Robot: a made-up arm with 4 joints.
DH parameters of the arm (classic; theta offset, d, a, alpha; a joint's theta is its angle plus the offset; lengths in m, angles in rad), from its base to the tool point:
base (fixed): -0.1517 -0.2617 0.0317 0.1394
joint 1: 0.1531 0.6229 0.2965 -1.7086
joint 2: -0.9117 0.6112 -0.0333 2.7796
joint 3: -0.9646 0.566 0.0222 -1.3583
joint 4: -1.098 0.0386 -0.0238 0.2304
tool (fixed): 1.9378 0.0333 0 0
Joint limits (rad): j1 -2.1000..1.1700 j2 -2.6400..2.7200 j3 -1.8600..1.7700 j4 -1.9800..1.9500
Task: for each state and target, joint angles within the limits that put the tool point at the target. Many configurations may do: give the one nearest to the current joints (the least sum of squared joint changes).
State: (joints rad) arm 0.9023 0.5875 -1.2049 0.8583
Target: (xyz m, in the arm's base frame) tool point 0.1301 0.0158 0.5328
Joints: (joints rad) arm 0.3161 0.0517 -0.4202 1.1664
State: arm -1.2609 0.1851 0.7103 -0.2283
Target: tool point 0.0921 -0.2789 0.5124
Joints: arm -1.9765 0.2116 0.6884 -0.1092
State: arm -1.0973 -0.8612 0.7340 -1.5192
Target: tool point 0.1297 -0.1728 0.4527
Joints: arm -1.5433 -0.2943 0.6492 -1.9469
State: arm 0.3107 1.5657 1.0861 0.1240
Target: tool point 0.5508 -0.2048 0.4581
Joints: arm -0.4148 2.0238 0.6411 0.0414
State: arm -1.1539 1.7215 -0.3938 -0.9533
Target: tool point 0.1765 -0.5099 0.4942
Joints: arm -1.4986 1.2556 0.2105 -0.7968
